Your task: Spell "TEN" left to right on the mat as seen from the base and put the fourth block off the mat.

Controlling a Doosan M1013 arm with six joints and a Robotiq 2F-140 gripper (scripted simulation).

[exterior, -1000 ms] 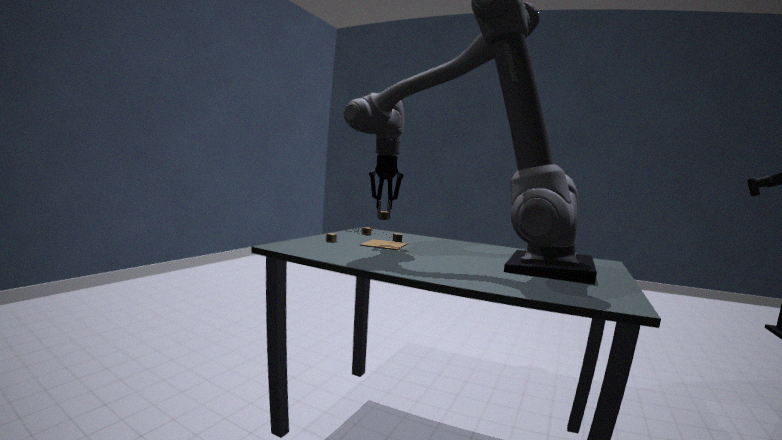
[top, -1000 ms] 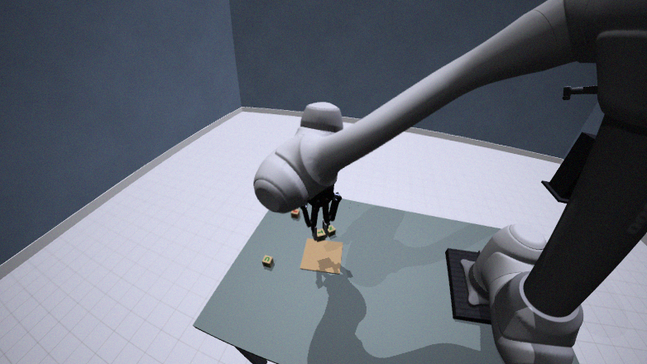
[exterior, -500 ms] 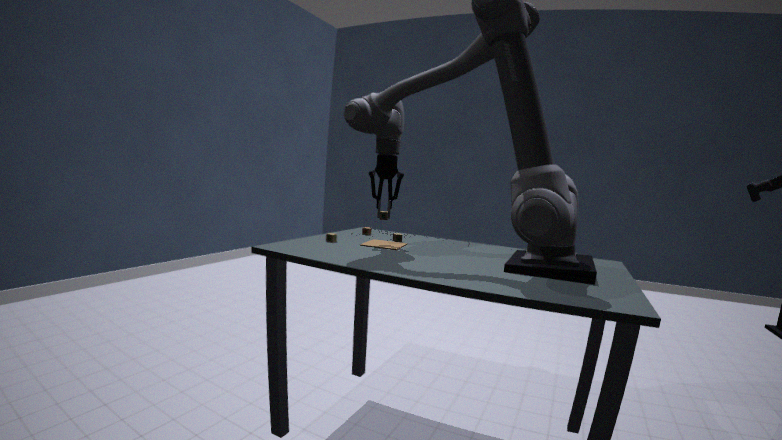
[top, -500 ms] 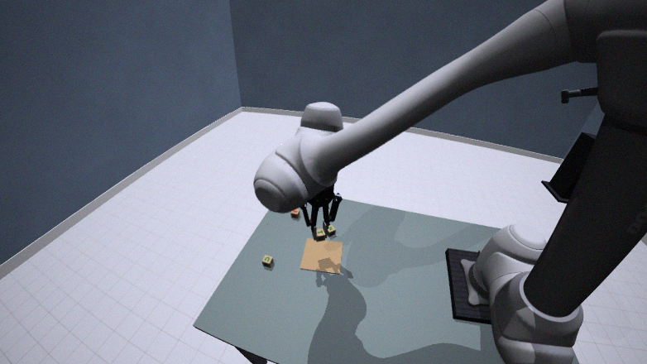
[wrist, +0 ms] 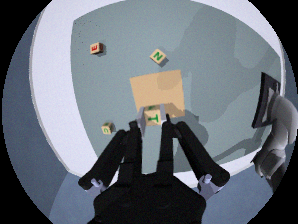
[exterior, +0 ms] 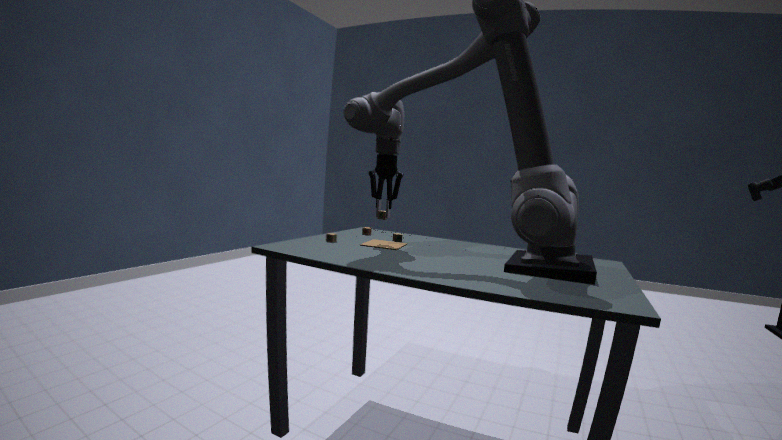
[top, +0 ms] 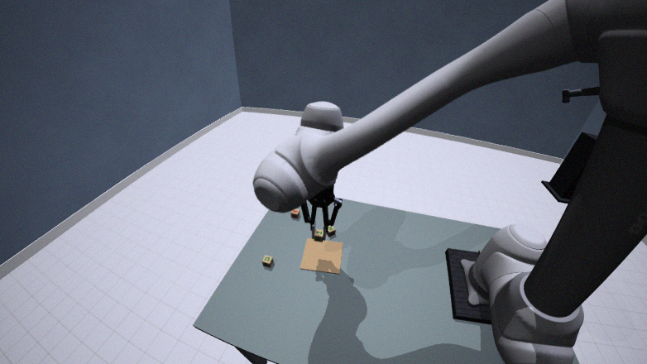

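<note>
My gripper is now 130 mm above the tan mat and 10 mm past it. The rest, counted from my hand: block: 20 mm below.
</note>
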